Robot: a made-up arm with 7 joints.
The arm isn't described. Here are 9 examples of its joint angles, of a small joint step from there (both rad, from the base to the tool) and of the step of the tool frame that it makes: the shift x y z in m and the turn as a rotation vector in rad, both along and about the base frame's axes.
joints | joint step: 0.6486 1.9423 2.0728 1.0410 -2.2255 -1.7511 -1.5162 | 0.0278 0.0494 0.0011 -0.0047 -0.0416 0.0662 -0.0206
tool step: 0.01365 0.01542 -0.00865 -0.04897 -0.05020 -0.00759
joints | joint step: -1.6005 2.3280 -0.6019 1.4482 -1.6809 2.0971 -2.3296 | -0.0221 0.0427 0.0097 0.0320 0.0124 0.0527 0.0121
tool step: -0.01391 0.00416 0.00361 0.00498 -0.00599 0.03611
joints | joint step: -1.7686 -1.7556 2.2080 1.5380 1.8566 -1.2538 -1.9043 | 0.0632 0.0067 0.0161 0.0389 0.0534 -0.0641 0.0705
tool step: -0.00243 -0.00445 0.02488 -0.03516 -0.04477 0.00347
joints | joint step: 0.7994 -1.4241 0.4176 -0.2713 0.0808 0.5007 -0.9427 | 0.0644 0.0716 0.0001 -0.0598 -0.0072 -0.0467 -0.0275
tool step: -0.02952 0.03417 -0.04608 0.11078 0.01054 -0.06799
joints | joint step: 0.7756 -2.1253 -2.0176 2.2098 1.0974 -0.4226 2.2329 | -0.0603 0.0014 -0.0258 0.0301 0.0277 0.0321 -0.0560
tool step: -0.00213 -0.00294 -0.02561 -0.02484 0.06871 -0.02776
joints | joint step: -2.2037 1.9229 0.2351 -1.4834 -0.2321 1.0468 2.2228 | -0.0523 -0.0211 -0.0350 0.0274 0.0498 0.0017 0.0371
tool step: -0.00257 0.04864 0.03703 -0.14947 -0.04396 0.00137
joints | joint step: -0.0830 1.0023 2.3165 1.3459 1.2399 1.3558 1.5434 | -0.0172 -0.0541 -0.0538 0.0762 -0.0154 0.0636 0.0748
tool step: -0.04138 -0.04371 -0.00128 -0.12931 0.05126 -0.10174
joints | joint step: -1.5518 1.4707 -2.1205 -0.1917 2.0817 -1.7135 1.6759 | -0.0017 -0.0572 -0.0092 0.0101 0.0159 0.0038 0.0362
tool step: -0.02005 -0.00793 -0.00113 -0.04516 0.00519 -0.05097
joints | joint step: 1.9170 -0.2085 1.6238 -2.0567 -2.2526 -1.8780 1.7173 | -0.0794 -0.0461 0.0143 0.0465 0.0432 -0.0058 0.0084
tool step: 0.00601 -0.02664 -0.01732 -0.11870 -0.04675 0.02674
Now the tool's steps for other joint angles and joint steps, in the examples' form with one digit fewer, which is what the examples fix.
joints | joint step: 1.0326 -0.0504 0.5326 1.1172 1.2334 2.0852 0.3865 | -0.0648 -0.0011 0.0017 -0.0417 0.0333 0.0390 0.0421
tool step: -0.0067 -0.0328 -0.0074 -0.0273 0.0281 -0.0220
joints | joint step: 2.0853 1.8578 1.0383 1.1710 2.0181 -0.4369 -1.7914 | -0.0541 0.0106 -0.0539 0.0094 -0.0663 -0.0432 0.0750
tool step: 0.0031 0.0227 -0.0743 -0.1184 -0.0216 0.0146
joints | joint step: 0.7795 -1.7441 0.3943 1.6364 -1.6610 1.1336 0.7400 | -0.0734 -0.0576 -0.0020 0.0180 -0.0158 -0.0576 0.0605
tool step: 0.0069 -0.0327 -0.0078 -0.0711 -0.0502 0.0565
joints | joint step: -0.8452 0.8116 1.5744 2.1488 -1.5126 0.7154 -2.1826 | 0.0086 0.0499 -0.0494 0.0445 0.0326 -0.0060 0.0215
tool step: -0.0115 0.0253 0.0047 -0.0250 -0.0711 0.0257
